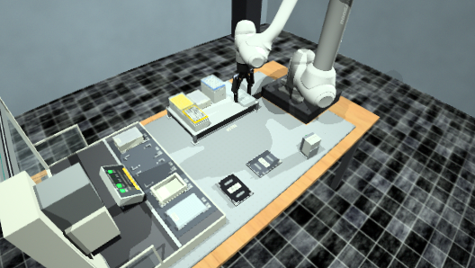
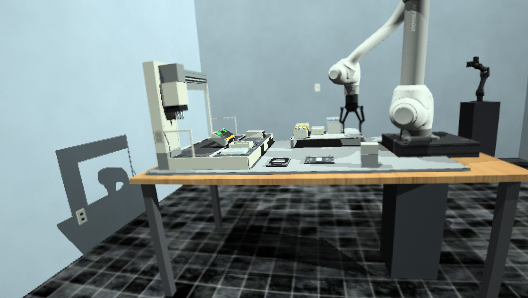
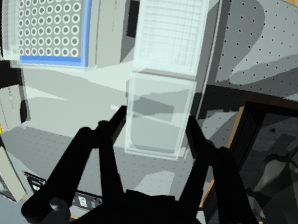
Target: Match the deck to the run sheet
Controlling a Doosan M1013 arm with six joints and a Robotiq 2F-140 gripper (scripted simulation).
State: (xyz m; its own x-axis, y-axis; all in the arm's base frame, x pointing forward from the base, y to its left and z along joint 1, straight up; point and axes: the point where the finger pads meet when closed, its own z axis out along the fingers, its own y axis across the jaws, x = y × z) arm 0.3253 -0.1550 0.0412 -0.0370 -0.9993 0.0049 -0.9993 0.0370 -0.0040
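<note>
Right now my hand is 20 mm above the clear cover. The rest, counted from my hand: yellow-rimmed tip rack 320 mm ahead, 10 mm to the right, 10 mm above; then blue-rimmed tip rack 130 mm to the right, 100 mm ahead, 30 mm above; then shelf 160 mm ahead, 70 mm to the right, 40 mm below.
</note>
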